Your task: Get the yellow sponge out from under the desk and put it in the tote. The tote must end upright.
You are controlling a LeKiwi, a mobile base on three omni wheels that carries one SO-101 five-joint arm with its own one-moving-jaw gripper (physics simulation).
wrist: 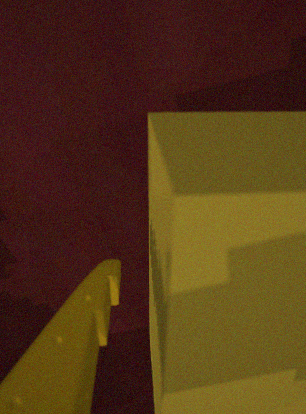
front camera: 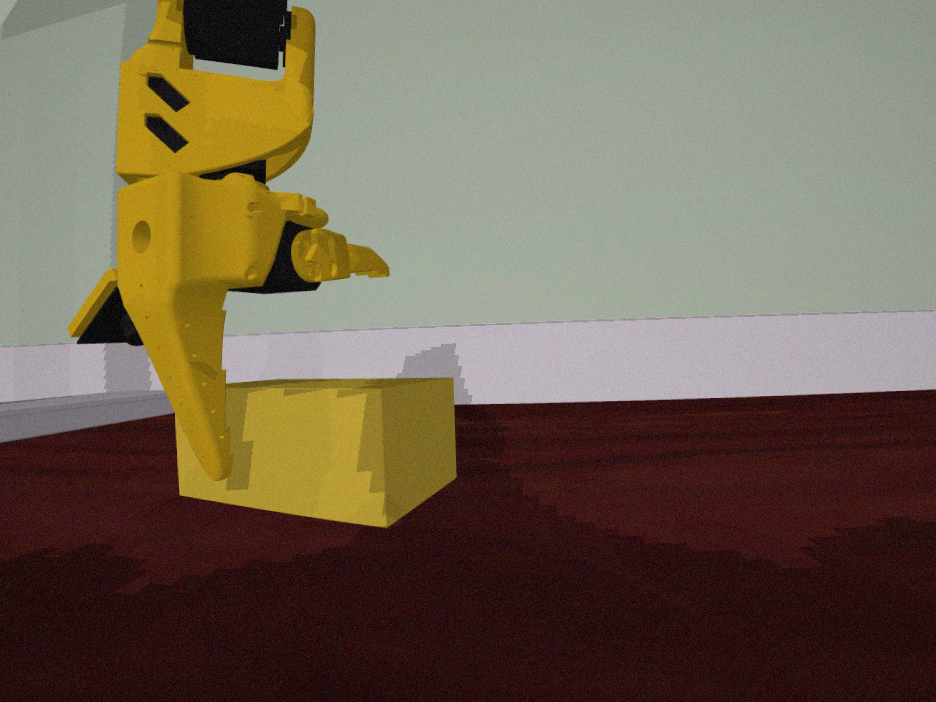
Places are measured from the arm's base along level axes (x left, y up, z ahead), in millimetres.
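Pixels of known places: end effector, tool point: (wrist: 119, 276) (front camera: 224, 464).
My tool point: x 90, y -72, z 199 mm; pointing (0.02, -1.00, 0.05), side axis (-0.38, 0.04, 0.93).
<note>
Behind a point stands the place of what it marks.
The yellow sponge (front camera: 309, 453) {y -67, x 57, z 197 mm} (wrist: 240, 310) is a large block lying on the dark red floor, left of centre in the front view and filling the right side of the wrist view. My gripper (front camera: 303, 374) is fully open and empty. Its fixed jaw (front camera: 198, 400) {y -47, x 87, z 181 mm} (wrist: 65, 345) {y -49, x 99, z 193 mm} points down, with its tip low in front of the sponge's near face. In the wrist view, a narrow strip of floor shows between this jaw and the sponge's left side. The moving jaw (front camera: 344, 256) {y 7, x 51, z 228 mm} is swung out above the sponge and is outside the wrist view. The tote and the desk do not show.
A pale green wall (front camera: 642, 166) {y 173, x -202, z 532 mm} with a light skirting board (front camera: 680, 355) {y -43, x -226, z 515 mm} stands behind the sponge. A low grey-white strip (front camera: 68, 415) {y -76, x 342, z 387 mm} runs along the floor at the far left. Shadows lie across the dark red floor (front camera: 642, 604) {y -90, x -35, z 137 mm} (wrist: 65, 125) {y -90, x 128, z 199 mm}.
</note>
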